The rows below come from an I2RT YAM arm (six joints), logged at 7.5 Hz.
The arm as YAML. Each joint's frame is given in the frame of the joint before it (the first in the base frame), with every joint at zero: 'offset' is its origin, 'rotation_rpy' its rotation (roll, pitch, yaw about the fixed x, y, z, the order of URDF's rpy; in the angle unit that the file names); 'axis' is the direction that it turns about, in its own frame. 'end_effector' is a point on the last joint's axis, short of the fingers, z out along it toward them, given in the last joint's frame.
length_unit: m
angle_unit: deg
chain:
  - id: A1
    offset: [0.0, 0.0, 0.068]
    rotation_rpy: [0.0, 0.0, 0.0]
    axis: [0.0, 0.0, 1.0]
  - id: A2
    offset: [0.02, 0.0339, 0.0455]
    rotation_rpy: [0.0, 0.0, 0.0]
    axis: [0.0, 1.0, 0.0]
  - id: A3
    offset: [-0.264, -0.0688, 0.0]
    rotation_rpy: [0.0, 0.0, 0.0]
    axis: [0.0, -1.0, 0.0]
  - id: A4
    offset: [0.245, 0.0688, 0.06]
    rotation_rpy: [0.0, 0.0, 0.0]
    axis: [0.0, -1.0, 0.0]
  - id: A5
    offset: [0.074, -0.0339, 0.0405]
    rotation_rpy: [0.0, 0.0, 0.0]
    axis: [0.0, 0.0, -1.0]
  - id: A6
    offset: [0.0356, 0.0, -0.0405]
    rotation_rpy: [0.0, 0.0, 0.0]
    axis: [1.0, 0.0, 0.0]
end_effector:
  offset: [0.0, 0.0, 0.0]
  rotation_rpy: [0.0, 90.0, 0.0]
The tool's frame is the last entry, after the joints.
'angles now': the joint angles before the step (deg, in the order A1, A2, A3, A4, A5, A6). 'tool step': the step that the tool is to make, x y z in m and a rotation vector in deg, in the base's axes. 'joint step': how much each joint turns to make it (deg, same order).
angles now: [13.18, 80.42, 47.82, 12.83, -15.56, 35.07]
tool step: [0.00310, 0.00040, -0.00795, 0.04, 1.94, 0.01]
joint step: [-0.08, 1.40, -0.01, -0.35, -0.26, 0.43]
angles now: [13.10, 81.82, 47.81, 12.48, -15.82, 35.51]
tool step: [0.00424, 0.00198, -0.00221, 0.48, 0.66, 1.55]
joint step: [-0.01, 1.32, 0.79, -0.01, -1.67, 0.00]
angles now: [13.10, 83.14, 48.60, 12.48, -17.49, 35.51]
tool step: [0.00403, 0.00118, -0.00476, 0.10, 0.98, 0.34]
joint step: [0.00, 1.41, 0.44, 0.08, -0.44, 0.17]
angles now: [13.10, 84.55, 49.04, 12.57, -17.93, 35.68]
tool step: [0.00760, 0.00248, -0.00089, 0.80, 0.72, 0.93]
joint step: [-0.01, 1.93, 1.67, -0.09, -1.23, 0.53]
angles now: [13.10, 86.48, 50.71, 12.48, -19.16, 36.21]
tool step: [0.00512, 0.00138, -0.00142, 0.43, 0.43, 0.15]
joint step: [0.00, 1.32, 0.97, 0.18, -0.35, 0.44]
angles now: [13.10, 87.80, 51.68, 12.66, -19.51, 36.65]
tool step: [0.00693, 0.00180, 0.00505, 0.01, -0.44, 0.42]
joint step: [0.00, 1.14, 2.19, -0.71, -0.35, -0.27]
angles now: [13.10, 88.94, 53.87, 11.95, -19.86, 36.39]
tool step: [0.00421, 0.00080, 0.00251, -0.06, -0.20, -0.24]
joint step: [0.00, 0.71, 1.24, -0.35, 0.26, 0.00]
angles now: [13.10, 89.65, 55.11, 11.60, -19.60, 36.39]
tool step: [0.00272, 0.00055, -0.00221, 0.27, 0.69, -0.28]
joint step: [0.00, 0.79, 0.44, -0.08, 0.09, 0.52]
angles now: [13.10, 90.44, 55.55, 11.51, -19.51, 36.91]
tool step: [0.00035, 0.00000, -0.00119, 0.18, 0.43, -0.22]
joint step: [0.00, 0.17, 0.00, -0.08, 0.09, 0.36]
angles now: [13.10, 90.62, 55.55, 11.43, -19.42, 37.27]
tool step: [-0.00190, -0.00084, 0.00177, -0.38, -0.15, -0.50]
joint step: [0.00, -0.62, -0.18, -0.44, 0.62, -0.18]
